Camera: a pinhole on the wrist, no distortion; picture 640 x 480 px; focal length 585.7 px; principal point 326.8 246.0 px. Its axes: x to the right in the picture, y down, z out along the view. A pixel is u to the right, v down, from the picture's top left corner.
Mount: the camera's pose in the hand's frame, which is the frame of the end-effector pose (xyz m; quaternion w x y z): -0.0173 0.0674 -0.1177 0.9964 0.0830 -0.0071 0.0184
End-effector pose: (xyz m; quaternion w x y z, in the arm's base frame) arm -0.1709 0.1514 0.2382 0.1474 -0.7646 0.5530 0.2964
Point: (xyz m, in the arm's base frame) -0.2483 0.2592 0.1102
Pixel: 329.7 255.2
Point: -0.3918 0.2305 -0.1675
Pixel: 520.0 417.1
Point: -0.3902 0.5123 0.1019
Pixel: 71.7 352.1
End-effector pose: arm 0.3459 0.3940 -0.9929 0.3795 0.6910 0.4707 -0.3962
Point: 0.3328 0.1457 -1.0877
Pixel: 355.5 300.4
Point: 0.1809 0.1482 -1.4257
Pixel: 619.4 99.9
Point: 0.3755 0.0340 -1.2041
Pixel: 441.7 370.3
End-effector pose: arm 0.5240 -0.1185 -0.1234 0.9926 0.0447 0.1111 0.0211
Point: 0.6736 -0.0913 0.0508
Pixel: 568.5 281.7
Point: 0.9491 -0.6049 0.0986
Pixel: outside the picture
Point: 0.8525 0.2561 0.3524
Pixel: outside the picture
